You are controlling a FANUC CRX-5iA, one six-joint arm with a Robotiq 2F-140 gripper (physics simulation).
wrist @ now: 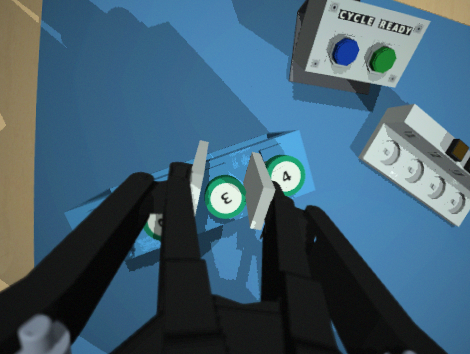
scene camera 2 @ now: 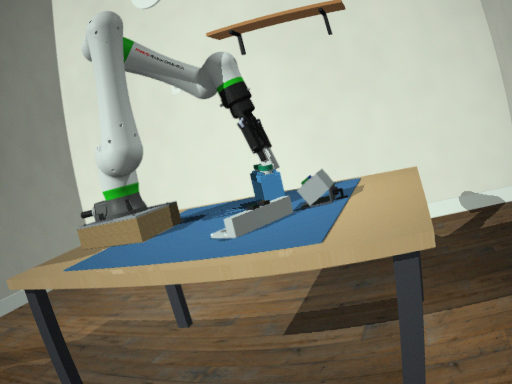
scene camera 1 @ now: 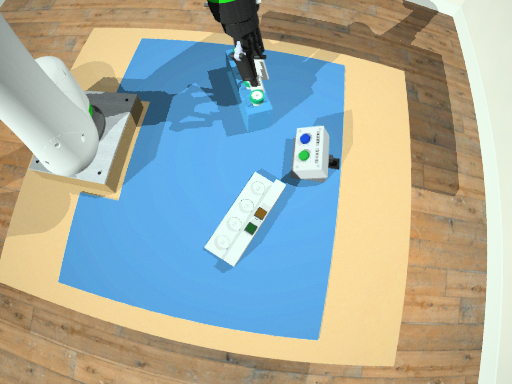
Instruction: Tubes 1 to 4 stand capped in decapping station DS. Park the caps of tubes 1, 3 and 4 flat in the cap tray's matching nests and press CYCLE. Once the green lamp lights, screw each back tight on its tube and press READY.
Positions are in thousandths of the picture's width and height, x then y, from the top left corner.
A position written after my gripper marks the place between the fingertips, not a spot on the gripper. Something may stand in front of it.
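Observation:
Grey button box (scene camera 1: 618,436): visible, also in scene camera 2 (scene camera 2: 610,496) and in the wrist view (wrist: 665,179). My gripper (scene camera 1: 509,223): visible, also in scene camera 2 (scene camera 2: 534,444) and in the wrist view (wrist: 482,462).

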